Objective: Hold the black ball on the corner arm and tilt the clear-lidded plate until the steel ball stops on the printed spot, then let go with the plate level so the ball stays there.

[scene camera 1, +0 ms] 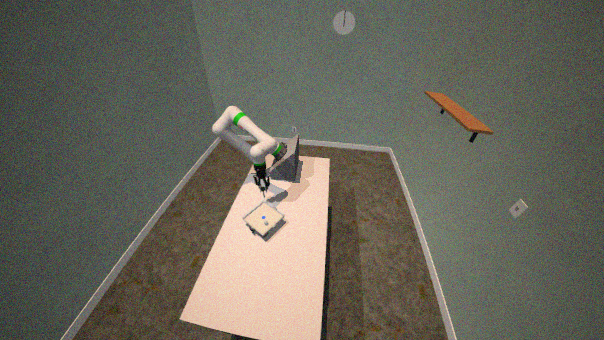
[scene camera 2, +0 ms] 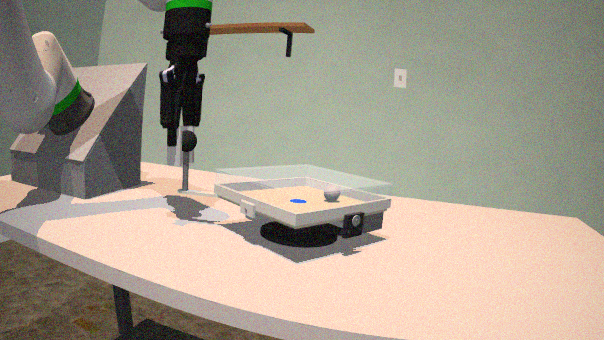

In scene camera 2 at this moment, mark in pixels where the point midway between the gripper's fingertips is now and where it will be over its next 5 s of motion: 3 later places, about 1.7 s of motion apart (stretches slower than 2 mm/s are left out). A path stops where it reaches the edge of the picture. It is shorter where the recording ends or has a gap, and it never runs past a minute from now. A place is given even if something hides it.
The gripper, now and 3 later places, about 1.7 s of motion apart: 180,163; 181,163; 179,167; 180,130
